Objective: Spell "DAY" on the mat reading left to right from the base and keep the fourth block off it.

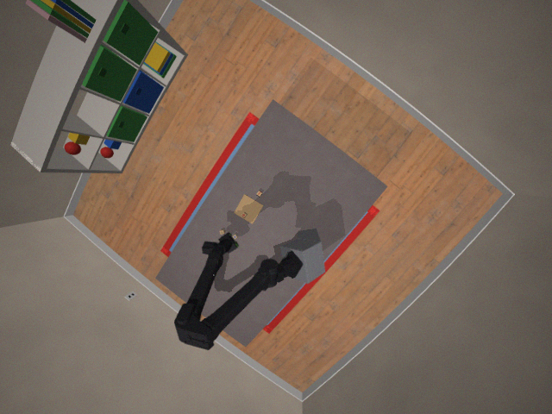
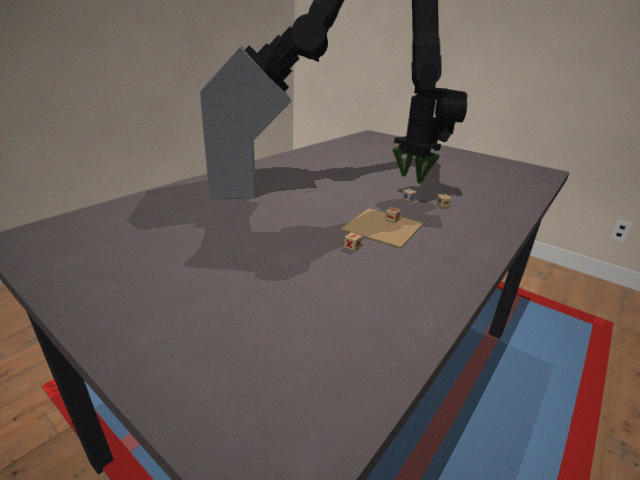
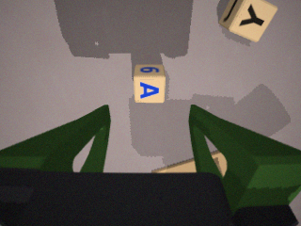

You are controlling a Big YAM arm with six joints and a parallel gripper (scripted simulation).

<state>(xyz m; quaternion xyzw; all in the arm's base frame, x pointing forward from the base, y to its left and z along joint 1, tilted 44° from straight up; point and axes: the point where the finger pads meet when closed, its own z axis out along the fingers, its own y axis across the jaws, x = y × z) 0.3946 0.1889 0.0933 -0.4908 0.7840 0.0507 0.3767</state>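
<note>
The tan mat is 190 mm to the right of my hand, 60 mm below it and 40 mm ahead of it. The rest, counted from my hand: wooden block 320 mm to the right, 50 mm below, 50 mm ahead.
</note>
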